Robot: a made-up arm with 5 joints.
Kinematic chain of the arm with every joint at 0, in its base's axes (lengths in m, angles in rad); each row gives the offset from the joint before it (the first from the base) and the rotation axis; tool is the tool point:
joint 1: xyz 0 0 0.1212 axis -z
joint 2: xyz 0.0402 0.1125 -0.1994 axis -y
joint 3: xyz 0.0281 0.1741 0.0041 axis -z
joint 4: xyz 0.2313 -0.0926 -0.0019 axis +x
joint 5: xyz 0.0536 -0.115 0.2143 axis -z
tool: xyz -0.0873 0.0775 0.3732
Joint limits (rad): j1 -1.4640..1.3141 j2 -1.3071..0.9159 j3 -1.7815..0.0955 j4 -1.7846..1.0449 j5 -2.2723..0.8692
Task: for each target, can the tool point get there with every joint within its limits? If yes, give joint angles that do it. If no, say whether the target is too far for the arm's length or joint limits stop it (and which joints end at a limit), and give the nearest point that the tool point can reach.
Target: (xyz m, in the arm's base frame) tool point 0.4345 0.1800 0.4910
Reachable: yes | joints -0.3404 0.2390 -0.6783 0.4108 -1.9349
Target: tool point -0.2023 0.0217 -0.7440
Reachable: no: joint limits stop it (at a limit: joint 2, joint 3, joint 4) | nearest point -0.4237 0.0454 -0.5239 | short by 0.313 m
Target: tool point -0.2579 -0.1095 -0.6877
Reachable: no: joint limits stop it (at a limit: joint 1, joint 2, joint 3, joint 4) | nearest point -0.3995 -0.1462 -0.5231 | short by 0.220 m
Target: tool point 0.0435 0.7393 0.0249
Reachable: yes | joints -0.9981 -1.0224 -0.0765 -0.3176 0.0849
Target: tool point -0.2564 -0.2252 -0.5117
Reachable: no: joint limits stop it (at a limit: joint 1, joint 2, joint 4) | nearest point -0.2595 -0.3344 -0.5060 | short by 0.109 m
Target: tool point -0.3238 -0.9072 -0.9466
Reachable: no: too far | nearest point -0.0503 -0.4973 -0.5705 | short by 0.620 m
